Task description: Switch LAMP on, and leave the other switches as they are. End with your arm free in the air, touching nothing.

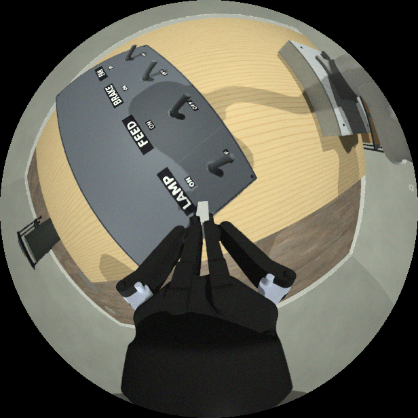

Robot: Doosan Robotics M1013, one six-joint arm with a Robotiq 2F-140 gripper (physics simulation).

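The grey switch panel (pixel 102 165) lies on the wooden table, with four black levers. The LAMP lever (pixel 220 164) leans to its OFF side and covers part of its OFF label. The FEED lever (pixel 180 106), the BRAKE lever (pixel 149 72) and the FAN lever (pixel 131 53) also lean to their OFF sides. The LAMP label (pixel 176 191) is white on black, with a small ON label (pixel 190 181) beside it. My gripper (pixel 203 208) is shut and empty, pale at the tip. It shows over the panel's near edge, beside the LAMP label and apart from the LAMP lever. Its height is hard to tell.
The pale wooden table top (pixel 240 60) extends behind and right of the panel. A grey metal plate (pixel 312 82) with a raised side stands at the right, near the robot's arm base. A dark framed object (pixel 42 241) is at the far left. Arm shadows fall across panel and table.
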